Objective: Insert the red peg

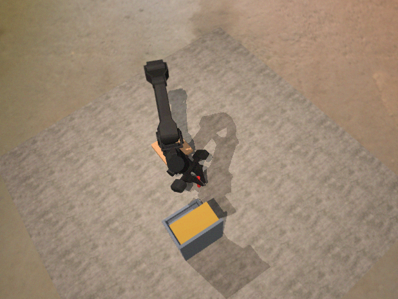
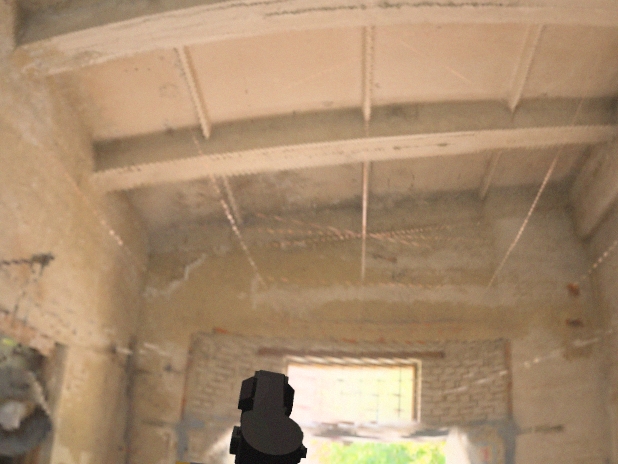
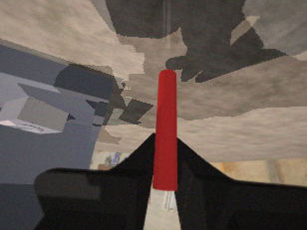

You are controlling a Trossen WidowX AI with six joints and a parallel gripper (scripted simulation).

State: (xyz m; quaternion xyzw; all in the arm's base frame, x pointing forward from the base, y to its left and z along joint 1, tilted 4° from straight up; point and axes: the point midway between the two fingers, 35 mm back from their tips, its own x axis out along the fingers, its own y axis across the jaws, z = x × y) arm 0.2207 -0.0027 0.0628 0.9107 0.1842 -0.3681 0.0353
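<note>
Now: gripper tip 140 mm short of the orange roof, 130 mm to the left of it and 150 mm below it. Round my gripper tip: red peg: 20 mm behind, 10 mm to the right, 10 mm below.
</note>
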